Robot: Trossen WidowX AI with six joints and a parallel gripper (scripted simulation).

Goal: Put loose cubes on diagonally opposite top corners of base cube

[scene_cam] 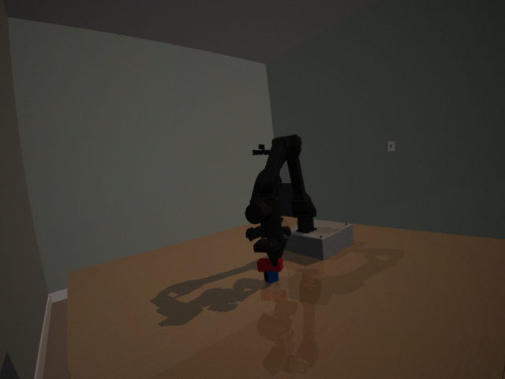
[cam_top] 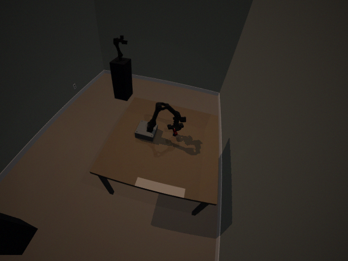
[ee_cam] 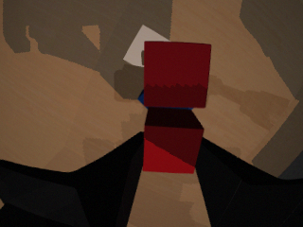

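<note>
Right now my gripper tip is 40 mm above the blue cube, 20 mm to the left of it and 10 mm short of it.
</note>
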